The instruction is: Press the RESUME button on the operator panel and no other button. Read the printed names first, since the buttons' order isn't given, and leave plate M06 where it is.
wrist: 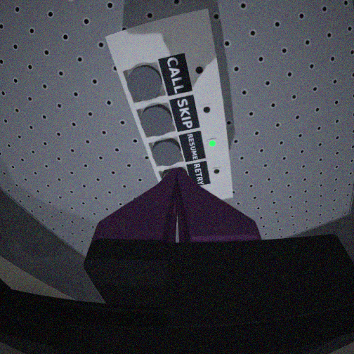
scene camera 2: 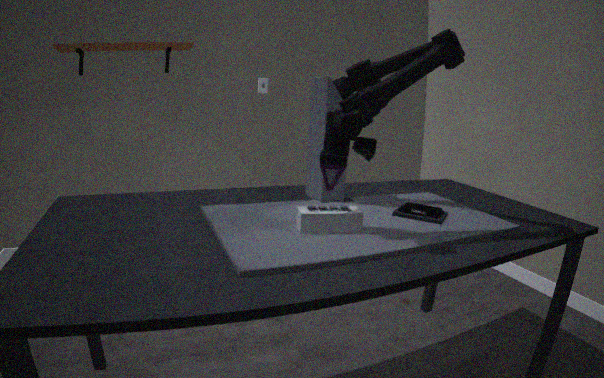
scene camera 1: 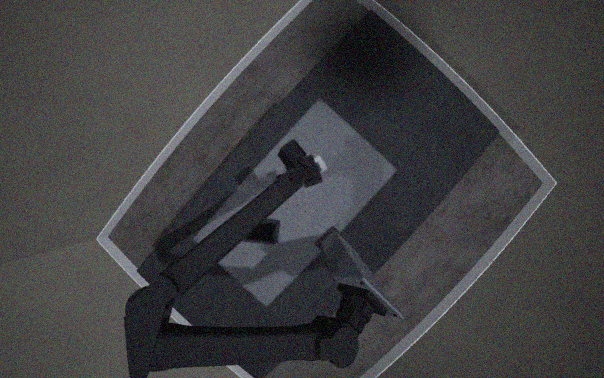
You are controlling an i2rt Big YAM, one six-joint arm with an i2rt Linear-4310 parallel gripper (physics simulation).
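Where they show: gripper, between the fingertips: (scene camera 2: 329,190); arm's base, origin of its link: (scene camera 2: 331,95) (scene camera 1: 361,295).
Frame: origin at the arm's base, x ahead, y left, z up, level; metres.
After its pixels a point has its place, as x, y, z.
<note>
The white operator panel (scene camera 1: 320,162) {0.364, -0.191, -0.307} (scene camera 2: 330,223) {0.399, -0.130, -0.334} (wrist: 145,47) carries a row of round grey buttons with printed names CALL, SKIP, RESUME and RETRY. The RESUME button (wrist: 167,151) is third from the top in the wrist view, beside its label (wrist: 192,146); a green light (wrist: 212,143) glows next to that label. The RETRY button is mostly hidden behind the fingertips. My gripper (scene camera 2: 330,188) {0.359, -0.124, -0.257} (wrist: 176,176) is shut and empty, with its purple fingertips above the panel, apart from it in scene camera 2. Plate M06 (scene camera 2: 420,212) {0.333, 0.196, -0.339} appears to be the dark plate lying on the pale board; its print is unreadable.
The pale perforated board (scene camera 1: 350,165) {0.265, -0.296, -0.360} (scene camera 2: 265,250) {0.497, -0.320, -0.358} (wrist: 285,100) lies on the dark table (scene camera 1: 425,110) {0.229, -0.760, -0.373} (scene camera 2: 125,260) {0.501, -0.644, -0.373}. A tall grey upright panel (scene camera 1: 350,260) {0.079, -0.037, -0.040} (scene camera 2: 316,135) {0.007, -0.049, -0.144} stands behind the gripper in scene camera 2. A wooden shelf (scene camera 2: 120,46) is on the wall.
</note>
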